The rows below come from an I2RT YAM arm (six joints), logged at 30 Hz.
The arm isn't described. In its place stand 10 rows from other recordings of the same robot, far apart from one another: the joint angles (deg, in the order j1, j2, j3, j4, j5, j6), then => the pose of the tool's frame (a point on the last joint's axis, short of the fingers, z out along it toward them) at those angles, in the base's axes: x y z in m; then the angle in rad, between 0 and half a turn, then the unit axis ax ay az.
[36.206 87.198 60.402 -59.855 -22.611 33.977] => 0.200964, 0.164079, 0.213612, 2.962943, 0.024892, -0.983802, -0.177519
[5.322 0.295 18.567 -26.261 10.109 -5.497] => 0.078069, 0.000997, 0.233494, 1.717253, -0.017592, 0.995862, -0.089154
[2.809 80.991 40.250 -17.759 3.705 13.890] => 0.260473, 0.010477, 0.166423, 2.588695, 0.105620, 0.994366, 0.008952
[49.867 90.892 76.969 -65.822 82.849 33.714] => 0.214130, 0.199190, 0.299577, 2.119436, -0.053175, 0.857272, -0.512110
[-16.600 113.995 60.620 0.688 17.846 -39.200] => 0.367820, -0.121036, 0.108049, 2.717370, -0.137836, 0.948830, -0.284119
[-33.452 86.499 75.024 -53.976 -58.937 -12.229] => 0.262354, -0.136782, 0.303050, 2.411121, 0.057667, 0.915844, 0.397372
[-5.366 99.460 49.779 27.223 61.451 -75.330] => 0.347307, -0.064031, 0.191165, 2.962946, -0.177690, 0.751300, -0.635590
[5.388 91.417 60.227 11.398 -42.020 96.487] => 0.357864, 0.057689, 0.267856, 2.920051, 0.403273, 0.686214, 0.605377
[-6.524 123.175 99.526 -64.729 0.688 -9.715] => 0.413313, -0.047696, 0.181601, 3.115264, -0.027757, 0.999583, -0.007943
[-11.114 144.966 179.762 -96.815 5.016 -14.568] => 0.445352, -0.090660, 0.357468, 2.685547, -0.019136, 0.995041, -0.097604
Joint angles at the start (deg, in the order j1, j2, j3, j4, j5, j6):
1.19, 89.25, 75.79, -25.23, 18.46, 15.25
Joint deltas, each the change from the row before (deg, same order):
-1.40, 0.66, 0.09, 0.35, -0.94, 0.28
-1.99, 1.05, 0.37, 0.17, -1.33, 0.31
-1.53, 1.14, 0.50, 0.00, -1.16, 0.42
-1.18, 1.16, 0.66, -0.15, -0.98, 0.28
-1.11, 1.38, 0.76, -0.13, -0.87, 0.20
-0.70, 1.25, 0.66, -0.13, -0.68, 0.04
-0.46, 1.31, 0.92, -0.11, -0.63, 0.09
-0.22, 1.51, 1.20, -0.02, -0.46, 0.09
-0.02, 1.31, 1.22, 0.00, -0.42, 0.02
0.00, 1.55, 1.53, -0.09, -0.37, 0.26
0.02, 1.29, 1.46, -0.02, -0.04, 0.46
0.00, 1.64, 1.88, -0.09, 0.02, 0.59
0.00, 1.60, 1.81, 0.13, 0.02, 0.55
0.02, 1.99, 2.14, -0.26, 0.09, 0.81
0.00, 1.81, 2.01, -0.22, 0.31, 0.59
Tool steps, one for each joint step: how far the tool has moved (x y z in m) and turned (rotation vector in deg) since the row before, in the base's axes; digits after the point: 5 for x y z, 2 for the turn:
0.00272, -0.00808, -0.00292, 0.80, 0.14, -0.83
0.00378, -0.01173, -0.00393, 1.08, 0.40, -1.15
0.00384, -0.00920, -0.00401, 1.08, 0.47, -0.90
0.00387, -0.00728, -0.00349, 0.88, 0.51, -0.61
0.00457, -0.00715, -0.00432, 0.78, 0.63, -0.58
0.00417, -0.00469, -0.00420, 0.56, 0.65, -0.22
0.00489, -0.00330, -0.00316, 0.54, 0.42, -0.05
0.00618, -0.00201, -0.00282, 0.41, 0.26, 0.06
0.00581, -0.00064, -0.00154, 0.31, 0.05, 0.27
0.00687, -0.00067, -0.00161, 0.44, 0.00, 0.10
0.00603, -0.00062, -0.00031, 0.32, -0.28, -0.26
0.00754, -0.00099, -0.00052, 0.37, -0.31, -0.41
0.00754, -0.00099, -0.00055, 0.32, -0.49, -0.38
0.00860, -0.00102, -0.00218, 0.52, -0.11, -0.59
0.00779, -0.00120, -0.00184, 0.20, -0.12, -0.62

